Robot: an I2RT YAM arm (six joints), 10 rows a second.
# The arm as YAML. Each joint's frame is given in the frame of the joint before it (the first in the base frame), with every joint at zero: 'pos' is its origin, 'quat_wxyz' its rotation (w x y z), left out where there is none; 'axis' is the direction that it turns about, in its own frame. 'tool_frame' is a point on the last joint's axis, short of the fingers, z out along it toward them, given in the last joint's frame.
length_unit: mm
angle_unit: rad
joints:
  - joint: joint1
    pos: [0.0, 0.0, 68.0]
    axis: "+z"
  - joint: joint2
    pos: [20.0, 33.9, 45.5]
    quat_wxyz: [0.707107, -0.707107, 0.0, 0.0]
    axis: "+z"
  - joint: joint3
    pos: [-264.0, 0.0, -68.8]
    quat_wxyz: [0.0, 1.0, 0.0, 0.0]
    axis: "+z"
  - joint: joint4
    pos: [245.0, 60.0, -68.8]
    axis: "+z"
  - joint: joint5
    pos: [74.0, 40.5, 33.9]
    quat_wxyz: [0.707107, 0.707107, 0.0, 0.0]
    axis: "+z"
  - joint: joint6
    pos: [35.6, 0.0, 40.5]
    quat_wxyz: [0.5, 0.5, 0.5, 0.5]
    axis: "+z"
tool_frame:
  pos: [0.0, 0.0, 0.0]
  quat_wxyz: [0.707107, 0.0, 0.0, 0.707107]
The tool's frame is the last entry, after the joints.
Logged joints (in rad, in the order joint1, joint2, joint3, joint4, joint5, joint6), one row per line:
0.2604 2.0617 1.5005 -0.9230 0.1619 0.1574
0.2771 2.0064 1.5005 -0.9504 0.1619 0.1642
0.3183 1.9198 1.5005 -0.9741 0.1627 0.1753
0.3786 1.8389 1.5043 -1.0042 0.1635 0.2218
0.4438 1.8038 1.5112 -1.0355 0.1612 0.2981
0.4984 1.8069 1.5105 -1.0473 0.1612 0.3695
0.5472 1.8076 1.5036 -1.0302 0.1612 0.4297
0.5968 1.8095 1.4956 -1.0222 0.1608 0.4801
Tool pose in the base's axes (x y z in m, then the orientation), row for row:
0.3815 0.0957 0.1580 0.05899 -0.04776 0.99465 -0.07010
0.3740 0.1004 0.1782 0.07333 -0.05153 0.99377 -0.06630
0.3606 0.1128 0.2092 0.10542 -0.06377 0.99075 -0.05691
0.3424 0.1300 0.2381 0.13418 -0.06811 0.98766 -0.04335
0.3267 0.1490 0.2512 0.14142 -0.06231 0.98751 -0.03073
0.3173 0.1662 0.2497 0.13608 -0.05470 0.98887 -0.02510
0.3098 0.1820 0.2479 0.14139 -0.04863 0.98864 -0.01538
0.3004 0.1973 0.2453 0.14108 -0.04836 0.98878 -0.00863
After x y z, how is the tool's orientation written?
As a quaternion, w x y z.
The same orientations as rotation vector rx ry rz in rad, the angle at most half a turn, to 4 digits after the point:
-0.1447 3.0126 -0.2123
-0.1547 2.9842 -0.1991
-0.1879 2.9195 -0.1677
-0.1974 2.8629 -0.1257
-0.1799 2.8508 -0.0887
-0.1584 2.8633 -0.0727
-0.1404 2.8541 -0.0444
-0.1396 2.8550 -0.0249

